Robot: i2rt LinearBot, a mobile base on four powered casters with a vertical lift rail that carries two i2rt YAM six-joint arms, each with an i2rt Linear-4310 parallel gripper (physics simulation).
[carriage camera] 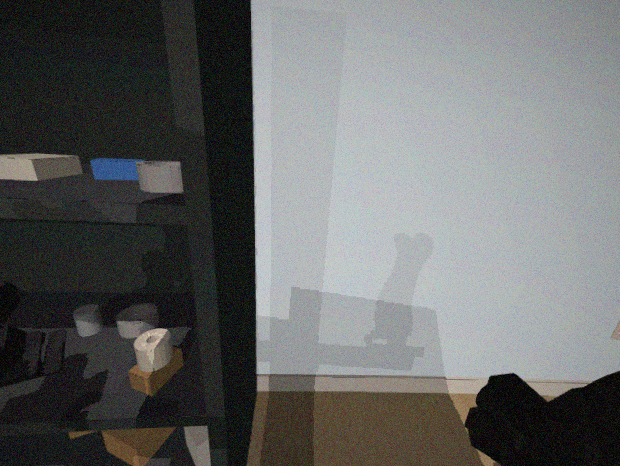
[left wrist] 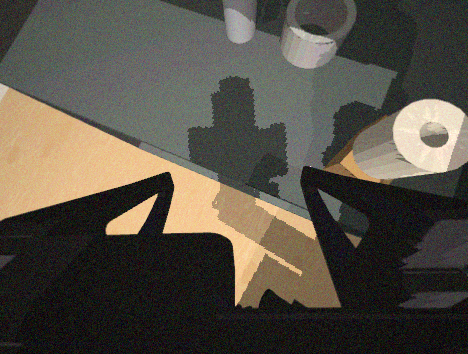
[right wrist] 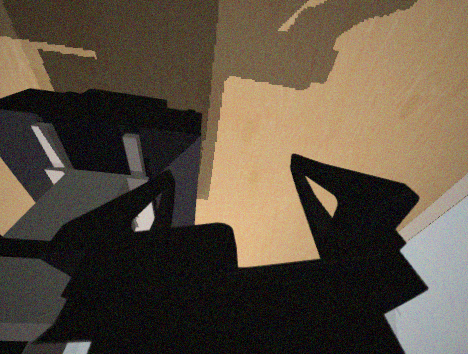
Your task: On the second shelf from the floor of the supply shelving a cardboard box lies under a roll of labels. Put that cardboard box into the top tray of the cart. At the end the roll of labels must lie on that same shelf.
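Places are measured from the left arm's base along level axes (x ahead, y left, z up), in millimetres.
Pixels of known places: left gripper, fingertip midpoint: [carriage camera: 24,368] [left wrist: 235,176]; right gripper, fingertip midpoint: [right wrist: 231,168].
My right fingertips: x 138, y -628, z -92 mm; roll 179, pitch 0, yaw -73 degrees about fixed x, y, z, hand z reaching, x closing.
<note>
Behind a point stands the place of what it marks.
The roll of labels [carriage camera: 151,350] {x 357, y 19, z -31 mm} [left wrist: 425,137] {x 397, y 29, z -48 mm} is white and stands upright on the cardboard box [carriage camera: 156,373] {x 353, y 13, z -91 mm} [left wrist: 353,159] {x 362, y 63, z -89 mm}, near the right end of a shelf [carriage camera: 115,395] {x 330, y 97, z -139 mm} [left wrist: 125,85] {x 315, y 455, z -139 mm} of the dark shelving. The roll hides much of the box in the left wrist view. My left gripper [left wrist: 235,176] {x 258, y 172, z 12 mm} is open and empty, above the front edge of the shelf; the box and roll are to the right of its fingers in its view. My right gripper [right wrist: 231,168] {x 138, y -628, z -92 mm} is open and empty over the floor. The cart cannot be made out for certain.
On the same shelf, a white ring-like roll [carriage camera: 137,320] {x 510, y 174, z -90 mm} [left wrist: 310,47] {x 493, y 187, z -100 mm} and a narrow white cylinder [carriage camera: 87,320] {x 491, y 302, z -88 mm} [left wrist: 240,22] {x 487, y 306, z -103 mm} stand behind. The shelf above bears a cream box [carriage camera: 40,166] {x 413, y 218, z 343 mm}, a blue box [carriage camera: 115,169] {x 472, y 121, z 340 mm} and a white roll [carriage camera: 160,176] {x 381, y -38, z 348 mm}. A shelving post [carriage camera: 233,200] {x 466, y -137, z 294 mm} borders the wall.
</note>
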